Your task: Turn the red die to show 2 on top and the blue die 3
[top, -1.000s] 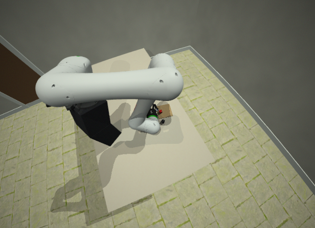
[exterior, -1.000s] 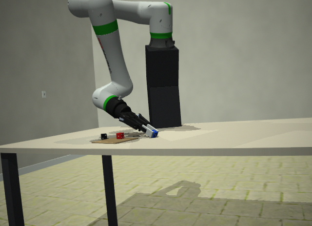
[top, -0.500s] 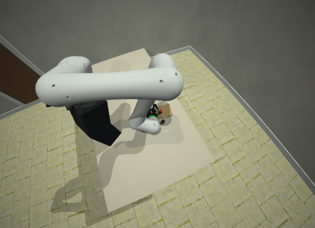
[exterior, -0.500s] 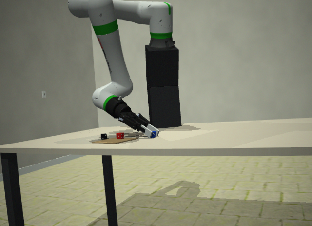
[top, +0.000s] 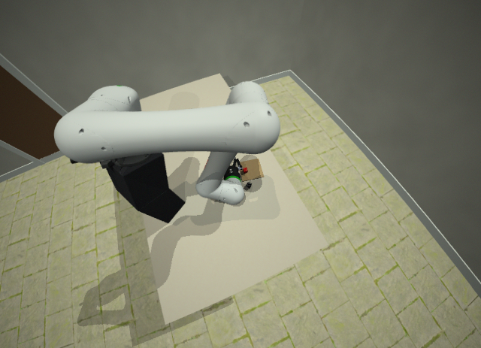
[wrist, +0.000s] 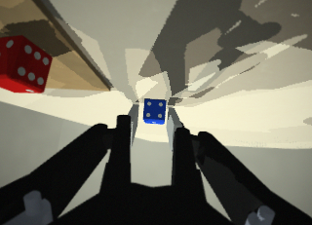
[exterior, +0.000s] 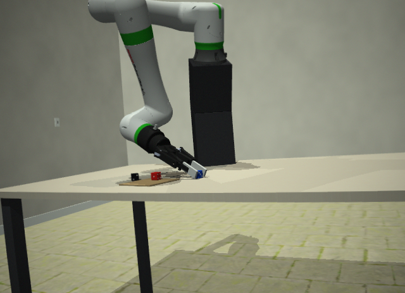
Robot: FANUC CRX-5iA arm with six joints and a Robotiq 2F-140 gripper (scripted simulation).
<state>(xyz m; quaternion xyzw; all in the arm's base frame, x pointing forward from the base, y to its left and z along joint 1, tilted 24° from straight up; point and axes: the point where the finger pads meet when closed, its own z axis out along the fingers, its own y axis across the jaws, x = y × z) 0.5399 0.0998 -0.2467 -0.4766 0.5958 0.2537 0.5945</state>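
My gripper is now 10 mm to the right of the blue die and 20 mm above it. Also, from my hand: red die (40 mm ahead, 120 mm to the right, 10 mm below); then black die (10 mm ahead, 220 mm to the right, 20 mm below); then brown mat (80 mm ahead, 130 mm to the right, 30 mm below).
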